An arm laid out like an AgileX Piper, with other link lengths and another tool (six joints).
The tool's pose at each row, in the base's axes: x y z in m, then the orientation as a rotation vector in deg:
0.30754 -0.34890 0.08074 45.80 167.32 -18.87
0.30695 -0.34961 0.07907 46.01 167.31 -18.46
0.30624 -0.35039 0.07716 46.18 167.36 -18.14
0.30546 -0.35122 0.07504 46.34 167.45 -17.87
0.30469 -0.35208 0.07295 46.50 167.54 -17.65
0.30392 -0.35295 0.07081 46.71 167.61 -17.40
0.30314 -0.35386 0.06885 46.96 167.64 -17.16
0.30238 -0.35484 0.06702 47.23 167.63 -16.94
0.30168 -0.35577 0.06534 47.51 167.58 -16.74
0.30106 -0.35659 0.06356 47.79 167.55 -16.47
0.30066 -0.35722 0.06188 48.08 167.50 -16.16
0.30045 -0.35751 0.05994 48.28 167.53 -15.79
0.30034 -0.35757 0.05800 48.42 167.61 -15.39
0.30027 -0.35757 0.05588 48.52 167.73 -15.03
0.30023 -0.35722 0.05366 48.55 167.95 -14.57
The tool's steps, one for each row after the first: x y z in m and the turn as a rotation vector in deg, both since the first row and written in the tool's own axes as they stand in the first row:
0.00041 -0.00059 0.00177 -0.25 0.09 0.15
0.00091 -0.00127 0.00378 -0.43 0.21 0.25
0.00149 -0.00198 0.00601 -0.58 0.36 0.33
0.00204 -0.00271 0.00821 -0.69 0.52 0.41
0.00259 -0.00345 0.01046 -0.82 0.67 0.53
0.00310 -0.00426 0.01255 -0.95 0.79 0.68
0.00354 -0.00514 0.01453 -1.06 0.89 0.85
0.00394 -0.00597 0.01636 -1.18 0.95 1.04
0.00433 -0.00665 0.01826 -1.33 1.03 1.23
0.00461 -0.00708 0.02002 -1.51 1.11 1.43
0.00494 -0.00708 0.02197 -1.72 1.23 1.56
0.00529 -0.00683 0.02386 -1.95 1.39 1.63
0.00567 -0.00648 0.02592 -2.15 1.56 1.67
0.00620 -0.00581 0.02800 -2.41 1.82 1.65

